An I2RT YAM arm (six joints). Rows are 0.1 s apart.
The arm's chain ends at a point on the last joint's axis. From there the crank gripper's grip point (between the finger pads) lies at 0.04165 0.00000 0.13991 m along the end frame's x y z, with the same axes.
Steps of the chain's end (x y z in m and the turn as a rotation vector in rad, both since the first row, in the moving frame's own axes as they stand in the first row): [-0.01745, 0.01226, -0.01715, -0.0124, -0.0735, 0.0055]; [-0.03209, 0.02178, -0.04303, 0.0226, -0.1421, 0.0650]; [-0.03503, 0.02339, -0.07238, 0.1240, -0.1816, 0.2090]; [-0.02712, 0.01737, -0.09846, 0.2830, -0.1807, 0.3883]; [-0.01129, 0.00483, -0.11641, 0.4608, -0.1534, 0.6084]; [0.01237, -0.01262, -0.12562, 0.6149, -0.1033, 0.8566]
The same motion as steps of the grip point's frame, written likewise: [-0.02784, 0.01421, -0.01448, -0.0124, -0.0735, 0.0055]; [-0.05229, 0.02062, -0.03855, 0.0226, -0.1421, 0.0650]; [-0.05983, 0.01178, -0.06775, 0.1240, -0.1816, 0.2090]; [-0.04752, -0.01088, -0.09674, 0.2830, -0.1807, 0.3883]; [-0.01980, -0.03807, -0.12078, 0.4608, -0.1534, 0.6084]; [0.01989, -0.06090, -0.13684, 0.6149, -0.1033, 0.8566]
